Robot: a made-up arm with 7 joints. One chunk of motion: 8 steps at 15 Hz.
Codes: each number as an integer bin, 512 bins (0 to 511) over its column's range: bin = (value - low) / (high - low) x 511, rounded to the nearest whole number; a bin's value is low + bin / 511 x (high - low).
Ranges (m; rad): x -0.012..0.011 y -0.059..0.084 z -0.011..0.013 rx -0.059..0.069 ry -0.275..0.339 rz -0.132..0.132
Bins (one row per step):
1: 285 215 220 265 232 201
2: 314 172 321 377 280 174
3: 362 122 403 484 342 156
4: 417 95 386 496 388 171
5: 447 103 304 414 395 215
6: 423 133 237 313 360 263
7: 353 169 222 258 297 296
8: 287 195 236 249 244 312
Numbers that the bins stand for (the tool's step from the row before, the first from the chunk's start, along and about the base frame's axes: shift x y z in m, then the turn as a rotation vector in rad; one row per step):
1: 0.00083 0.00117 -0.00067 0.00738 0.00376 -0.02816
2: 0.00213 -0.01087 0.00408 0.03543 0.06144 -0.04211
3: 0.00429 -0.02486 0.00793 0.06224 0.13594 -0.05141
4: 0.00677 -0.03241 0.00713 0.06524 0.19121 -0.04366
5: 0.00812 -0.03018 0.00328 0.04470 0.19962 -0.02092
6: 0.00704 -0.02178 0.00013 0.01940 0.15756 0.00387
7: 0.00389 -0.01171 -0.00057 0.00563 0.08186 0.02092
8: 0.00092 -0.00443 0.00008 0.00337 0.01818 0.02919

